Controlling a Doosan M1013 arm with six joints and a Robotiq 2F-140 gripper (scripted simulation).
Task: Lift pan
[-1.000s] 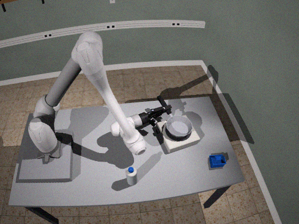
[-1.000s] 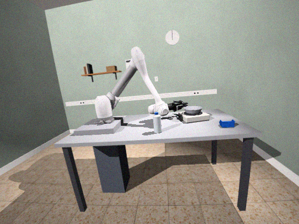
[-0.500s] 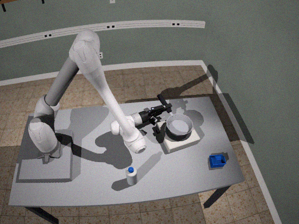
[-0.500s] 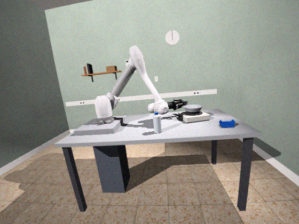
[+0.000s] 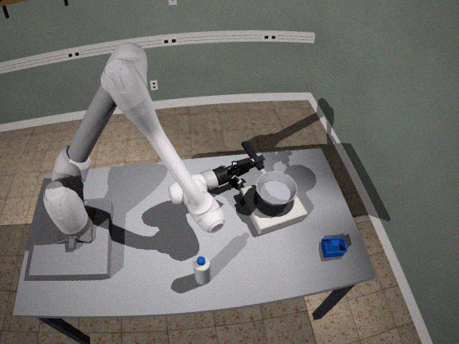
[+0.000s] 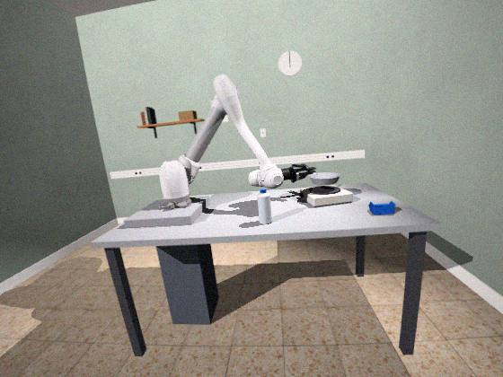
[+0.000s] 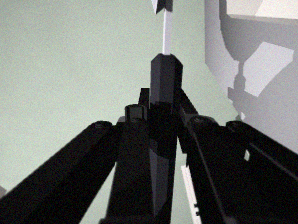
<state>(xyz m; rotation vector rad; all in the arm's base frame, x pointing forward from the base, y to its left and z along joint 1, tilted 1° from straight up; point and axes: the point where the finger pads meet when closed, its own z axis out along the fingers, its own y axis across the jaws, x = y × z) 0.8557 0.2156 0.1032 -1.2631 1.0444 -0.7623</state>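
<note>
Right now my hand is 40 mm short of the grey pan, 90 mm to the left of it and 20 mm above it. The rest, counted from my hand: white hot plate (40 mm ahead, 150 mm to the right, 130 mm below); then blue bin (290 mm ahead, 420 mm to the right, 140 mm below).
</note>
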